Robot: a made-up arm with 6 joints.
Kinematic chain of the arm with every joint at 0, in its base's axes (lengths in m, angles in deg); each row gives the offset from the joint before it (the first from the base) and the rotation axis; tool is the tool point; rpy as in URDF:
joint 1: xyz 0 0 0.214 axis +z
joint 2: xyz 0 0 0 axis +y
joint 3: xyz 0.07 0 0.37 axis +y
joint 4: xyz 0.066 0 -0.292 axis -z
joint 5: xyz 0 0 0 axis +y
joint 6: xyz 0.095 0 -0.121 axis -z
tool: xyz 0 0 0 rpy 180 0 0
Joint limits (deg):
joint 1: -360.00..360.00
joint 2: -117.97..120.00
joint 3: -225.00..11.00
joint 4: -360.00..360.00
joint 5: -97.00..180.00
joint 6: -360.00..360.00
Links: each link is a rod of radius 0.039 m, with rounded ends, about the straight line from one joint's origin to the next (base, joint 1, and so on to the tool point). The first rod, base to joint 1, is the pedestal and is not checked.
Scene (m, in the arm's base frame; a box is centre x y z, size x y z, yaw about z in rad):
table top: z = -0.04
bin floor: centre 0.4 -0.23 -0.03 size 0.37 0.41 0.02 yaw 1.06
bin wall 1: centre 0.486 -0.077 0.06 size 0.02 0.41 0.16 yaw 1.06
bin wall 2: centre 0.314 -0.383 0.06 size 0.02 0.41 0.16 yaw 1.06
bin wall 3: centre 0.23 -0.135 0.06 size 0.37 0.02 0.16 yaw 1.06
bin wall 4: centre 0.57 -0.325 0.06 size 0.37 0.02 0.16 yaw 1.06
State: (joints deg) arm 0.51 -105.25 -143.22 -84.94 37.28 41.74
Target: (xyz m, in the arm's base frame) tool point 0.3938 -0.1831 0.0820
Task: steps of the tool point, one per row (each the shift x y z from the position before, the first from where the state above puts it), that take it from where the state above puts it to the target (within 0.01 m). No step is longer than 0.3 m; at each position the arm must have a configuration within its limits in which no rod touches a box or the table.
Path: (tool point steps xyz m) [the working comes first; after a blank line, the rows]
Joints at the target: -22.74 31.42 -47.08 -81.96 44.42 41.74
Straight joint move there: clear.

1: 0.0802 0.0286 0.2549
2: 0.1610 0.0164 0.2078
3: 0.2173 -0.0031 0.1361
4: 0.2416 -0.0246 0.0504
5: 0.2316 -0.0427 -0.0366
6: 0.1910 -0.0527 -0.1123
7: 0.1281 -0.0515 -0.1665
8: 0.0540 -0.0392 -0.1926
9: -0.0185 -0.0176 -0.1884
10: -0.0781 0.0083 -0.1570

